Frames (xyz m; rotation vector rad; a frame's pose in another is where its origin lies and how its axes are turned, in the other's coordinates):
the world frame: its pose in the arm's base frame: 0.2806 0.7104 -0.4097 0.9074 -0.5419 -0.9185
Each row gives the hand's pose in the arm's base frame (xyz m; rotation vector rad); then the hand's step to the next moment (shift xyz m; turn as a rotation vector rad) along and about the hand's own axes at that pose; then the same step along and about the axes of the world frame.
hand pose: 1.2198 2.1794 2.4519 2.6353 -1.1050 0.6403
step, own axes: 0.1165 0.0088 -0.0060 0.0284 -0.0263 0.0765
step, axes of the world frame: 0.1008 0.0568 0.0172 0.0523 -0.0281 -0.0619
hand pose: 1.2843 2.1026 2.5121 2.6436 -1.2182 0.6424
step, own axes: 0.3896 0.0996 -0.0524 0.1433 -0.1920 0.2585
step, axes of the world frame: 0.3449 0.1496 0.1521 0.2019 -0.0176 -0.2883
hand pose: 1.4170 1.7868 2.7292 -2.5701 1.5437 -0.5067
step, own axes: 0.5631 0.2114 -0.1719 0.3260 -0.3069 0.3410
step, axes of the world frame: 0.5055 0.0347 0.3669 0.4017 0.0331 -0.3928
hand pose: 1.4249 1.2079 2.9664 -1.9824 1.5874 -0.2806
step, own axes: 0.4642 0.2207 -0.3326 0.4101 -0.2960 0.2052
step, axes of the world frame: 0.3713 -0.2131 0.4377 0.4805 0.0484 -0.2543
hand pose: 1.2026 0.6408 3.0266 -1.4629 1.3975 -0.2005
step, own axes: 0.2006 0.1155 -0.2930 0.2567 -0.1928 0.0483
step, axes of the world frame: 0.1342 -0.2363 0.2560 0.3135 0.0279 -0.0797
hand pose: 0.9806 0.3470 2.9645 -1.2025 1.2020 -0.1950
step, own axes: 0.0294 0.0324 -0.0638 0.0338 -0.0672 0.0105
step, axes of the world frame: 0.0101 -0.0660 0.0390 0.0666 0.0364 -0.0031
